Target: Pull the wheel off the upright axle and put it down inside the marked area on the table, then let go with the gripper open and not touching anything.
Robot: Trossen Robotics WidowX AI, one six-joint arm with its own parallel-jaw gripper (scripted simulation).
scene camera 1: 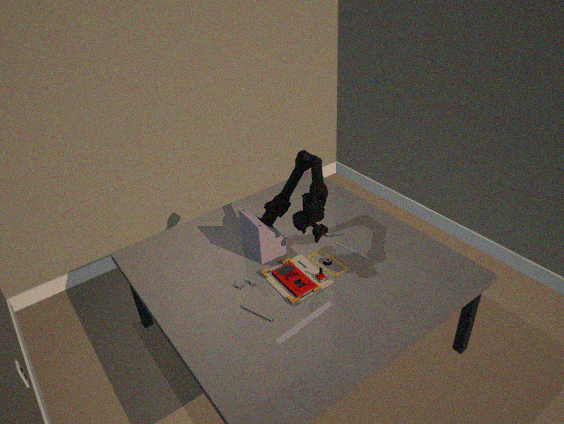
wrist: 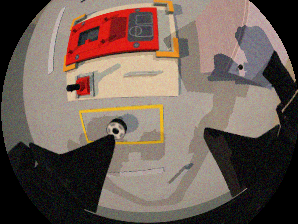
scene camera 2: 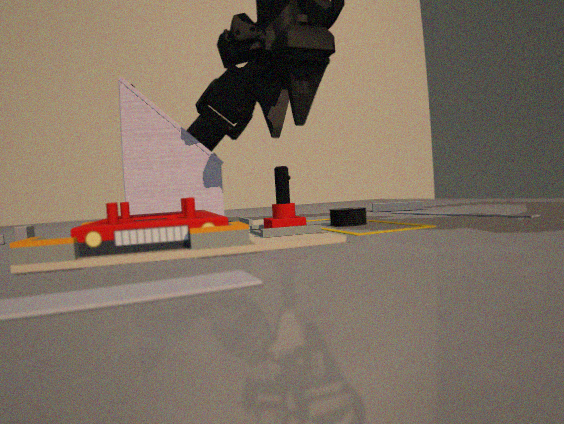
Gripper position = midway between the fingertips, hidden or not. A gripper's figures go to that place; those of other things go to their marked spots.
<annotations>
My gripper (wrist: 160, 137): 10 cm from the lens. A red car body (wrist: 104, 35) is 22 cm from the lens.
</annotations>
